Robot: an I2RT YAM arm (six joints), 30 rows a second.
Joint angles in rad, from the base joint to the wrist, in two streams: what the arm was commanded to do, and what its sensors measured. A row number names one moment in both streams.
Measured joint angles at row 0:
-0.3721 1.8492 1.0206 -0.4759 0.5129 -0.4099
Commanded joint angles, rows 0 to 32:
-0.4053 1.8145 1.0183 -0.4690 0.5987 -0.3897
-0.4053 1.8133 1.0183 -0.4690 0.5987 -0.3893
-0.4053 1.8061 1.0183 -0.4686 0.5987 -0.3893
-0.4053 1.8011 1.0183 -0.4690 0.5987 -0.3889
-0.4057 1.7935 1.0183 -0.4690 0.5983 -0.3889
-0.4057 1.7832 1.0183 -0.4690 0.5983 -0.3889
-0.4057 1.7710 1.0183 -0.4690 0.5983 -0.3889
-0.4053 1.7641 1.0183 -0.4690 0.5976 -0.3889
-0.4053 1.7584 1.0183 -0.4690 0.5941 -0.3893
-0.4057 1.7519 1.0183 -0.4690 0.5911 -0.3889
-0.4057 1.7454 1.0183 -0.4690 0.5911 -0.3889
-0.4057 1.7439 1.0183 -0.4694 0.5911 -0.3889
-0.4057 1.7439 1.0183 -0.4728 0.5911 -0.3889
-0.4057 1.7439 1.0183 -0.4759 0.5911 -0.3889
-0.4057 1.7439 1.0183 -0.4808 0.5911 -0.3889
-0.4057 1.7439 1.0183 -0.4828 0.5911 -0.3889
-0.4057 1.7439 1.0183 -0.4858 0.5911 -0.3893
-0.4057 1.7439 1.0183 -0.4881 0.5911 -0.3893
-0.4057 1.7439 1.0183 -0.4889 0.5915 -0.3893
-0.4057 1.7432 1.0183 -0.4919 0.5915 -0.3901
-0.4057 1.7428 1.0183 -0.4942 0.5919 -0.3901
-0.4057 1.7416 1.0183 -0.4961 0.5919 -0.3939
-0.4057 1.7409 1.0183 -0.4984 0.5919 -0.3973
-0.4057 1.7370 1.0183 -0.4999 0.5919 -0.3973
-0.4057 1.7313 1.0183 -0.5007 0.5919 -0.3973
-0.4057 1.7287 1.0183 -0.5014 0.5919 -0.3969
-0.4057 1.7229 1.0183 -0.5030 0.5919 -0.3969
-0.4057 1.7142 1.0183 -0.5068 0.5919 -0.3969
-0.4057 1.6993 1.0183 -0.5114 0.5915 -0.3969
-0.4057 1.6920 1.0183 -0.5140 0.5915 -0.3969
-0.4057 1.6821 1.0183 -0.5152 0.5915 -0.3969
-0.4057 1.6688 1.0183 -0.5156 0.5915 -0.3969
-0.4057 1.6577 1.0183 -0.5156 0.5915 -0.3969
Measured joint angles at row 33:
-0.3805 1.7130 1.0195 -0.5278 0.5068 -0.4061
